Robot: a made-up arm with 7 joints. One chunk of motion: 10 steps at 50 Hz.
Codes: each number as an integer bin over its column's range. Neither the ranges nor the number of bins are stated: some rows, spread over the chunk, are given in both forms.
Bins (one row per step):
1: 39 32 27 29 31 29 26
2: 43 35 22 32 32 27 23
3: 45 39 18 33 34 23 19
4: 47 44 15 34 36 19 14
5: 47 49 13 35 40 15 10
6: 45 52 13 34 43 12 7
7: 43 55 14 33 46 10 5
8: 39 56 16 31 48 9 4
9: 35 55 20 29 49 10 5
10: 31 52 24 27 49 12 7
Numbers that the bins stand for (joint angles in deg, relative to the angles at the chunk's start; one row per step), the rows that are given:
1: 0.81 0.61 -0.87 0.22 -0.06 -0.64 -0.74
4: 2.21 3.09 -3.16 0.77 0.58 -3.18 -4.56
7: 1.51 5.37 -3.35 0.66 1.86 -5.47 -7.42
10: -0.59 4.75 -1.44 -0.01 2.24 -4.96 -6.78
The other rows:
2: 1.51 1.23 -1.82 0.55 0.07 -1.15 -1.70
3: 1.86 2.06 -2.59 0.66 0.32 -2.16 -2.97
5: 2.21 4.13 -3.54 0.89 1.09 -4.20 -5.83
6: 1.86 4.75 -3.54 0.77 1.47 -4.96 -6.78
8: 0.81 5.58 -2.97 0.44 2.11 -5.73 -7.74
9: 0.11 5.37 -2.20 0.22 2.24 -5.47 -7.42

